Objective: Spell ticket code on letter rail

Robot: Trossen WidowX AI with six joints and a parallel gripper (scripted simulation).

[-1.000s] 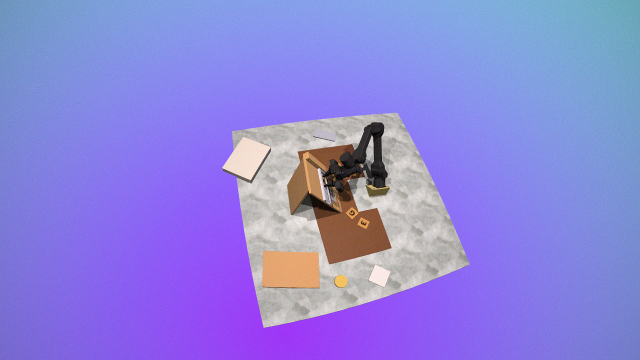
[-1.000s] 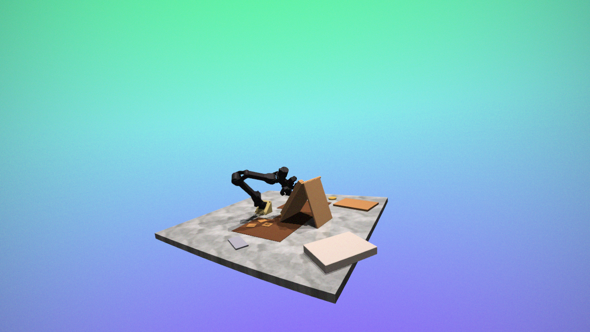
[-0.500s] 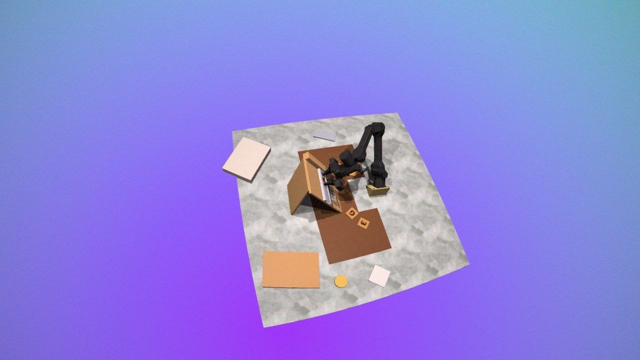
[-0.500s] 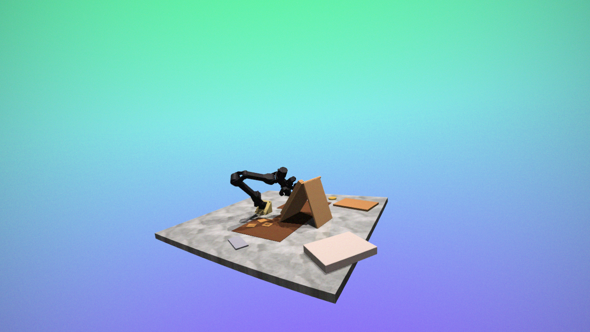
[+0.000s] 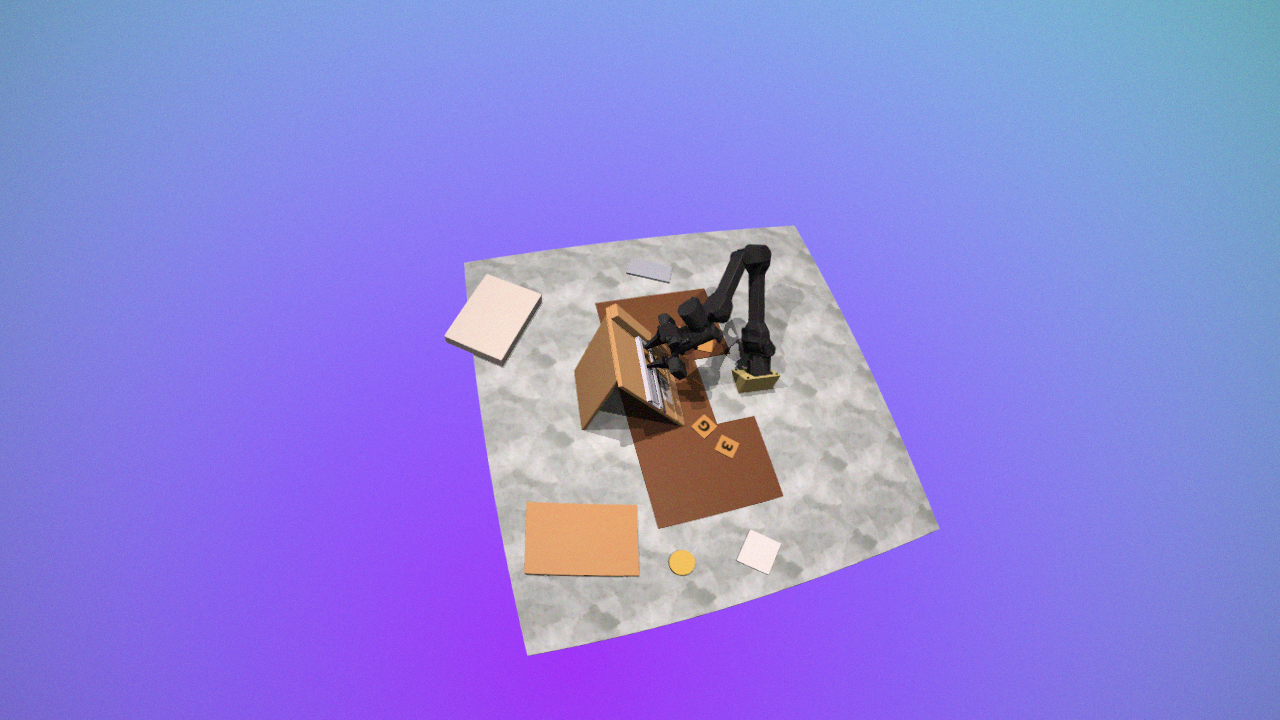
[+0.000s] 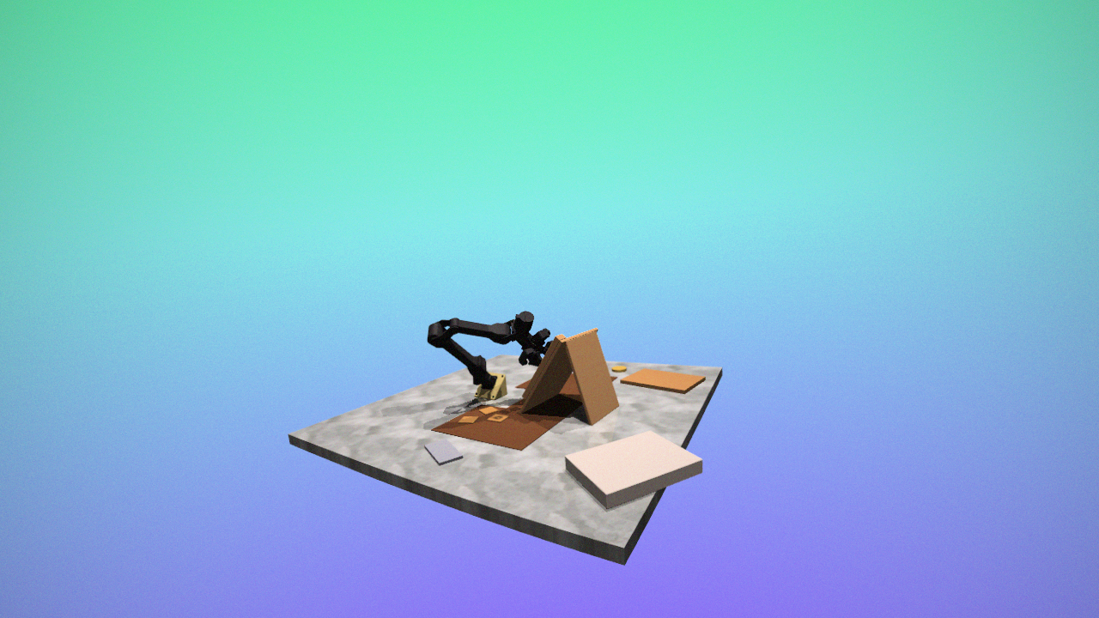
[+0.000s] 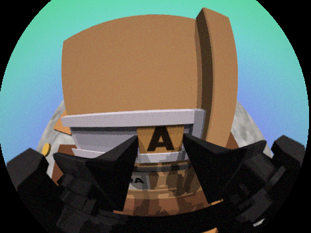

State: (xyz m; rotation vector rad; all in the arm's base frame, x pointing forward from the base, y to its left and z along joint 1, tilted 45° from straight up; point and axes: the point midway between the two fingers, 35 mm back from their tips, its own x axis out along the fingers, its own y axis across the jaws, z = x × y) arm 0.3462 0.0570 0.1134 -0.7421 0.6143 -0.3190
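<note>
Right now the white ticket is 5 cm behind my gripper tip, 6 cm to the left of it and 8 cm below it. From my gripper tip the other things lie so: grey card 14 cm behind, 44 cm to the right, 16 cm below; then orange panel 25 cm ahead, 44 cm to the left, 16 cm below; then brown mat 17 cm behind, 5 cm to the left, 16 cm below.
</note>
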